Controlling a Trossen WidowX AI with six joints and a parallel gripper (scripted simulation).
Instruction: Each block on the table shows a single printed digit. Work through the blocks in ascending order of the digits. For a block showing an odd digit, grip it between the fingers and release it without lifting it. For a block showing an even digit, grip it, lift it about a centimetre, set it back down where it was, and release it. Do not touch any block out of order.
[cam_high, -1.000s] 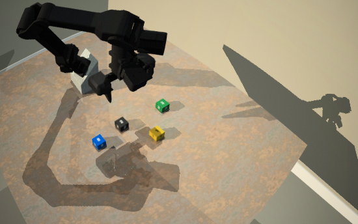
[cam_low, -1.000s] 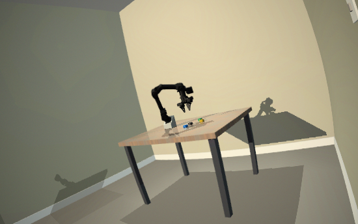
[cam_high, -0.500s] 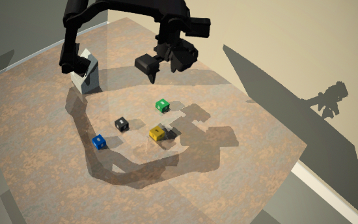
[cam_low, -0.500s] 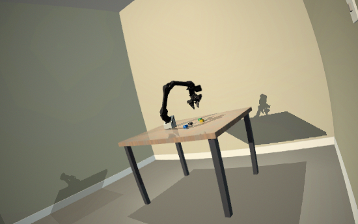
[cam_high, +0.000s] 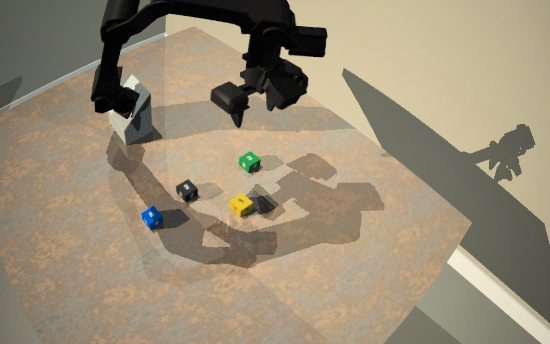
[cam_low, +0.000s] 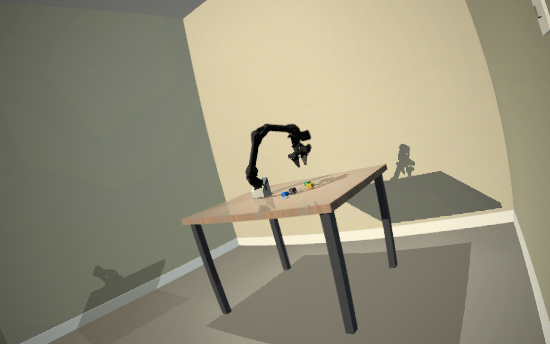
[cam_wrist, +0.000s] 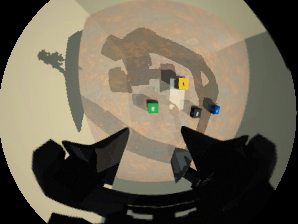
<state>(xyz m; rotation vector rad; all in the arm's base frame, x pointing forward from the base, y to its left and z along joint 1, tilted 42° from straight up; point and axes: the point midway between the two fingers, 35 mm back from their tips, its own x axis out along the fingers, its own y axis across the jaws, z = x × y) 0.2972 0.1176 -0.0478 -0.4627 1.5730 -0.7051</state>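
Right now the yellow block is 12 cm below my gripper tip, 10 cm to the right of it and 7 cm ahead of it. From my gripper tip the other things lie so: blue block 25 cm to the right, 12 cm below, 3 cm behind; then green block 12 cm below; then black block 15 cm to the right, 12 cm below, 3 cm behind.
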